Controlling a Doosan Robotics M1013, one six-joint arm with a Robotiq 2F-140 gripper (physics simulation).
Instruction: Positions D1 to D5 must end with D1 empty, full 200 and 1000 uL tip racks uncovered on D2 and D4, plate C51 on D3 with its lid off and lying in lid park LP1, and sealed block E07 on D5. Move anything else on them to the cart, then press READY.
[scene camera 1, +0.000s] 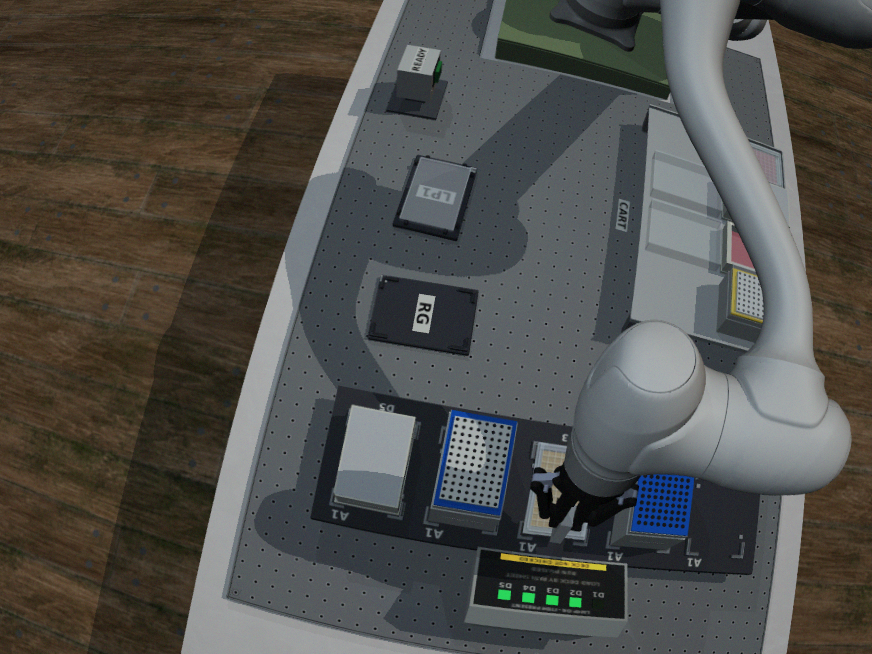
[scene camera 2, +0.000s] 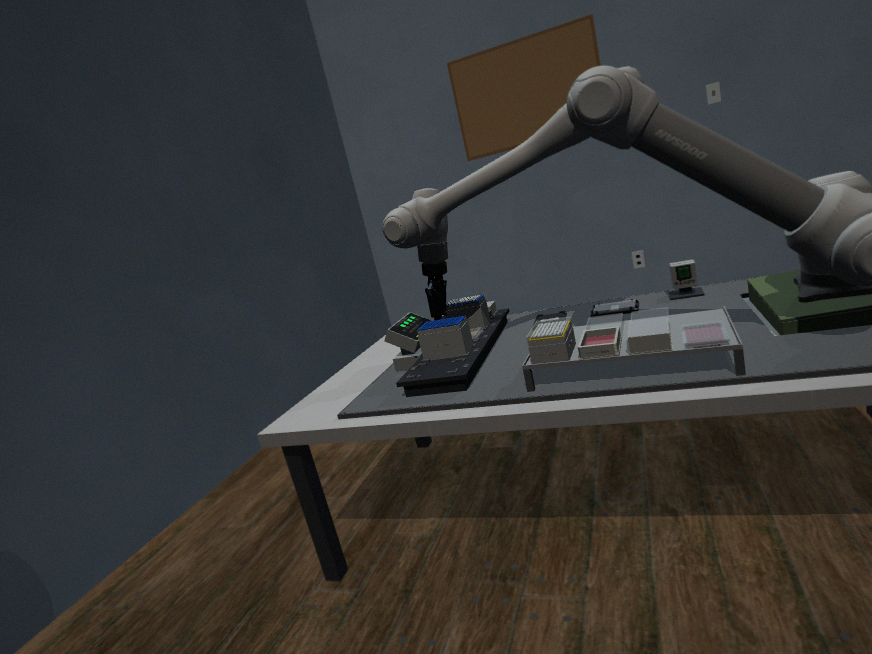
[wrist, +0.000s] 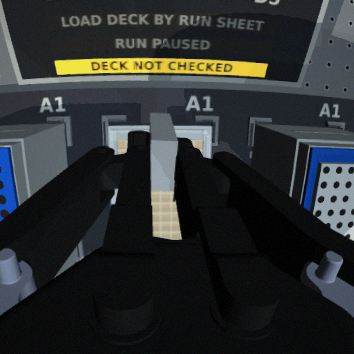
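Seen in the pictures: gripper, between the fingertips: (scene camera 1: 557, 532) (wrist: 158, 131); arm's base, origin of its link: (scene camera 1: 599, 12) (scene camera 2: 840, 286).
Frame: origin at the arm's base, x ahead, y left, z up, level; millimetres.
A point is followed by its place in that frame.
Observation:
My gripper (scene camera 1: 565, 531) {z 17, x 1025, y 220 mm} (scene camera 2: 435, 306) (wrist: 158, 131) {z 17, x 1025, y 220 mm} is shut with nothing between the fingers. It hangs low over the tan-gridded plate (scene camera 1: 550, 460) {z 12, x 932, y 175 mm} (wrist: 166, 214) {z 11, x 955, y 197 mm} on the middle deck position, near the plate's front end. Left of it stand a blue-framed tip rack with pale tips (scene camera 1: 474, 462) {z 98, x 997, y 83 mm} (wrist: 331, 197) {z 98, x 1022, y 115 mm} and a grey sealed block (scene camera 1: 375, 454) {z 42, x 1019, y -36 mm}. On its other side stands a blue tip rack (scene camera 1: 662, 505) {z 94, x 966, y 331 mm} (scene camera 2: 443, 323) {z 93, x 933, y 335 mm} (wrist: 5, 186) {z 94, x 988, y 301 mm}. The last position (scene camera 1: 715, 548) {z 0, x 971, y 461 mm} is bare. Lid park LP1 (scene camera 1: 435, 195) {z -29, x 584, y -129 mm} lies further back.
The status panel (scene camera 1: 550, 584) {z 67, x 1105, y 232 mm} (wrist: 161, 42) {z 56, x 1085, y 232 mm} in front of the deck reads DECK NOT CHECKED. The READY box (scene camera 1: 418, 73) {z 55, x 409, y -236 mm} (scene camera 2: 683, 275) {z 25, x 372, y -211 mm} and the RG pad (scene camera 1: 423, 314) {z -39, x 778, y -68 mm} lie behind. The cart (scene camera 1: 661, 286) {z 13, x 614, y 250 mm} (scene camera 2: 635, 362) holds a yellow tip rack (scene camera 1: 748, 295) {z 83, x 610, y 382 mm} (scene camera 2: 550, 334) {z 82, x 576, y 476 mm} and a red plate (scene camera 1: 741, 249) {z 28, x 490, y 371 mm} (scene camera 2: 600, 338) {z 28, x 498, y 366 mm}.

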